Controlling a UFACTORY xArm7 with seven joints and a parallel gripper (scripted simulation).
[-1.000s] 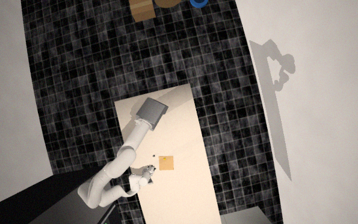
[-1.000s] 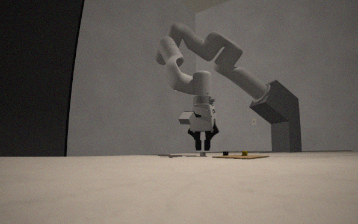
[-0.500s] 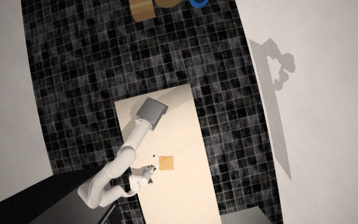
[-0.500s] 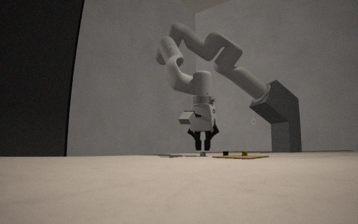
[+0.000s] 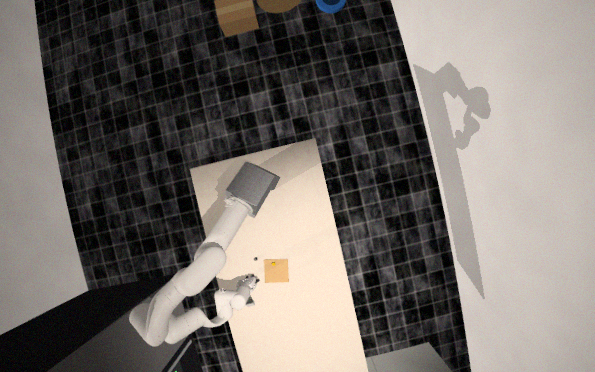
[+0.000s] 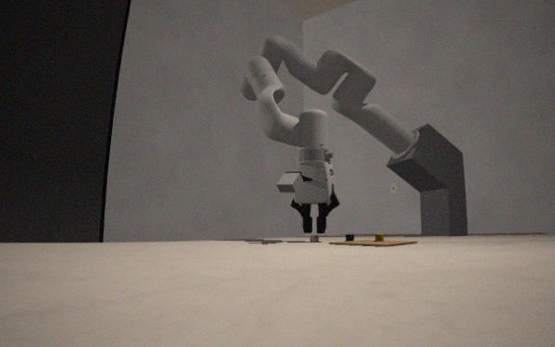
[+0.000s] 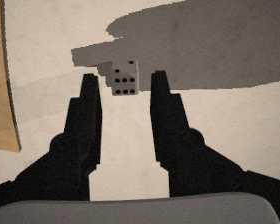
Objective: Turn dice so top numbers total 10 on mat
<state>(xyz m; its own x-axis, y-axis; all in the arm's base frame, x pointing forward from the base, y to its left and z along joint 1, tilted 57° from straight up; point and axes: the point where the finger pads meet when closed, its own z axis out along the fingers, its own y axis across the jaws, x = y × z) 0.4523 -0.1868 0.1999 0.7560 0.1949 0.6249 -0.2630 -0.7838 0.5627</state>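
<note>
Now: hand 3 cm above the pale die. Also, from my hand: tan mat: 14 cm to the left, 5 cm ahead, 4 cm below; then yellow die: 15 cm to the left, 3 cm below, 1 cm ahead; then black die: 8 cm to the left, 7 cm behind, 3 cm below.
</note>
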